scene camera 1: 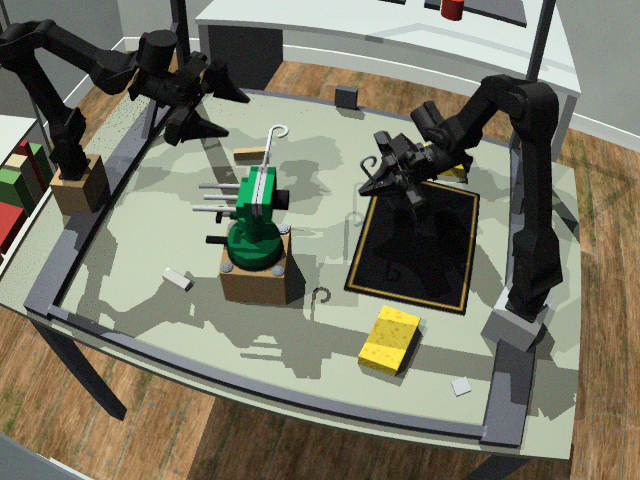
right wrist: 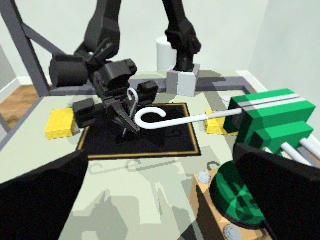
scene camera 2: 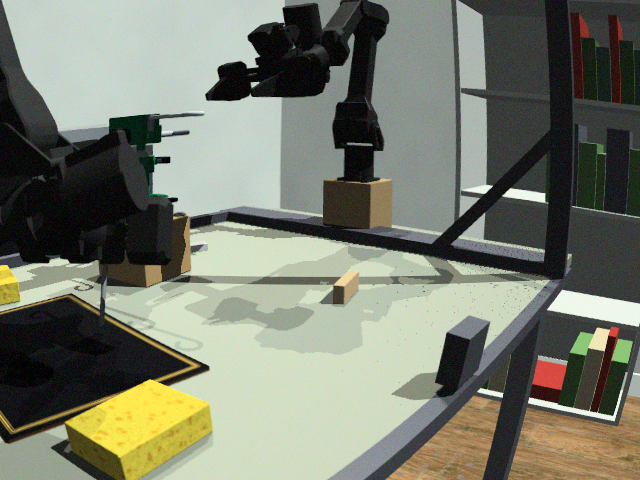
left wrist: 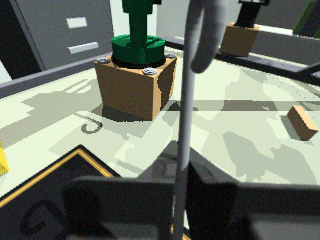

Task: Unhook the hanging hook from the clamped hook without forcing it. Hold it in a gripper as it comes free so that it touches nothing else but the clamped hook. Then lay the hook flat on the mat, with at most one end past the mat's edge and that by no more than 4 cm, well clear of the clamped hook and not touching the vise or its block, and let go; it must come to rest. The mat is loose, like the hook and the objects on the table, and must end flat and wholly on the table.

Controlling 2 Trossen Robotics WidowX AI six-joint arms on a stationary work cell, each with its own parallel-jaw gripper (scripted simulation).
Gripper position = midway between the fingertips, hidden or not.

Note:
In view: my left gripper [scene camera 2: 120, 243], my right gripper [scene camera 2: 227, 95], a black mat [scene camera 2: 65, 363] and a yellow sponge [scene camera 1: 388, 341].
The black mat is seen too in scene camera 1 [scene camera 1: 429, 264] and in the right wrist view [right wrist: 103, 140]. My left gripper also shows in scene camera 1 [scene camera 1: 359, 193], in the right wrist view [right wrist: 138, 132] and in the left wrist view [left wrist: 176, 146]. My right gripper shows as well in scene camera 1 [scene camera 1: 239, 117] and in the right wrist view [right wrist: 161, 153].

